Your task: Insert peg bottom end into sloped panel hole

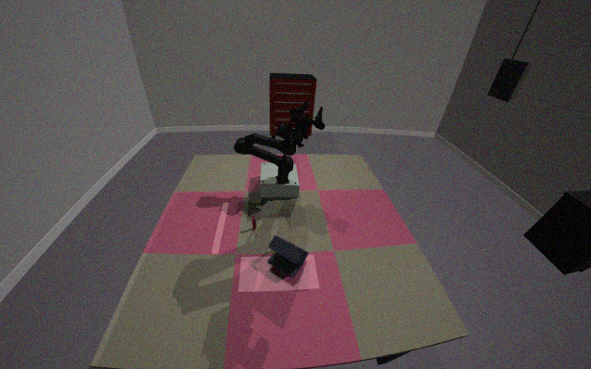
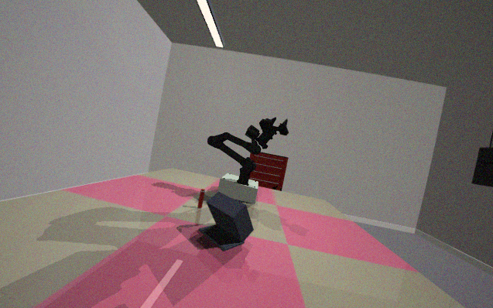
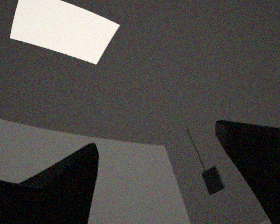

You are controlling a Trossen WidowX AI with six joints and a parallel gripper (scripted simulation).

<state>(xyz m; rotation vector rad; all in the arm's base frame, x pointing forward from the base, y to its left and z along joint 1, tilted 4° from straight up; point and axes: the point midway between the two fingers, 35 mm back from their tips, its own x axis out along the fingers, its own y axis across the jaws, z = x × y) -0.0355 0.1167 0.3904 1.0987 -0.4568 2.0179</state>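
Right now my gripper tip is 28 cm short of the red peg, 34 cm to the left of it and 44 cm above it. From my gripper tip the other things lie so: dark grey sloped panel 48 cm ahead, 22 cm to the right, 44 cm below.
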